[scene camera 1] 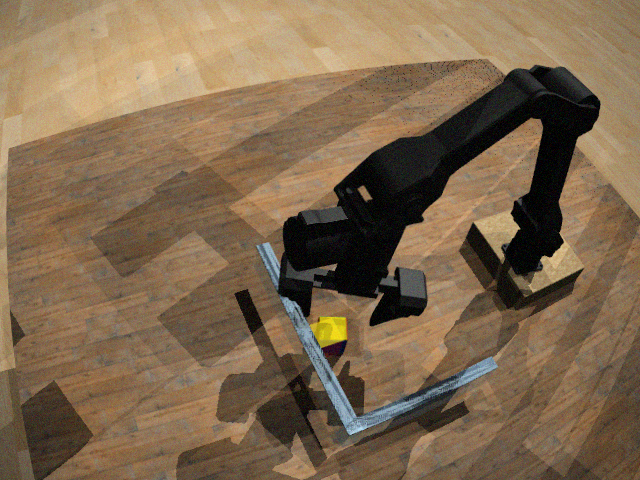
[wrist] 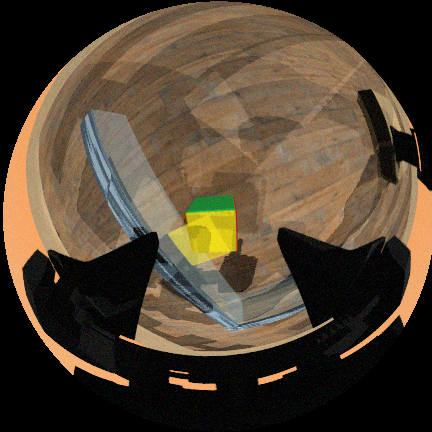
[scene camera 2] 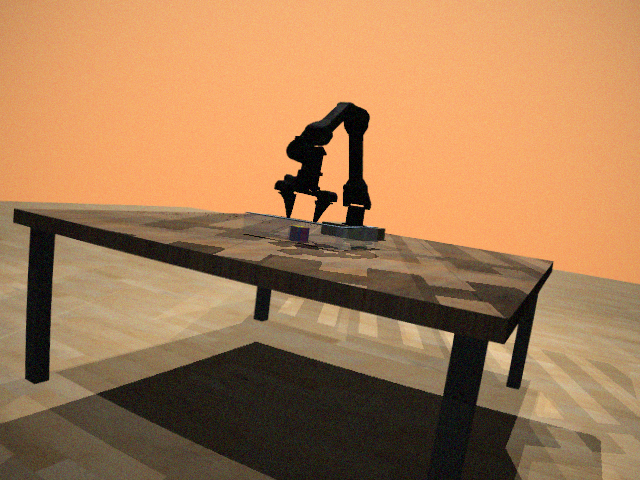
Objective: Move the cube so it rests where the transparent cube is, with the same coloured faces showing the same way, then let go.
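Seen in the pictures: gripper, between the fingertips: (scene camera 1: pixel 339 319) (wrist: pixel 218 236); arm's base, origin of its link: (scene camera 1: pixel 522 257) (scene camera 2: pixel 354 225).
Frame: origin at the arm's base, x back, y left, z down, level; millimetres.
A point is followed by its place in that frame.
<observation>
The solid cube (scene camera 1: pixel 338 330) {y 62, x -353, z 2 mm} (scene camera 2: pixel 298 234) (wrist: pixel 225 232) {y 58, x -350, z 2 mm} stands on the table, yellow face up. In the wrist view a green side shows at its upper edge and a thin red side at its right; scene camera 1 shows dark purple and red lower sides. The transparent cube (scene camera 1: pixel 315 331) {y 57, x -386, z 2 mm} (wrist: pixel 180 241) {y 56, x -389, z 2 mm}, also yellow on top, overlaps it, turned at an angle and shifted toward the long wall. Its sides cannot be made out. My gripper (scene camera 1: pixel 339 318) {y 52, x -353, z -12 mm} (scene camera 2: pixel 302 219) {y 52, x -353, z -12 mm} (wrist: pixel 218 236) {y 52, x -353, z -12 mm} is open and empty above the solid cube, with one finger on either side.
A see-through L-shaped wall with a pale blue top edge (scene camera 1: pixel 330 382) {y 146, x -392, z -19 mm} (scene camera 2: pixel 268 215) {y -9, x -427, z -18 mm} (wrist: pixel 102 175) {y -22, x -419, z -19 mm} stands close beside the cubes, its long part passing under one finger. The arm's base block (scene camera 1: pixel 560 263) {y 29, x 78, z 0 mm} (wrist: pixel 372 135) {y -10, x -50, z 41 mm} stands to the right. Shadows cross the table.
</observation>
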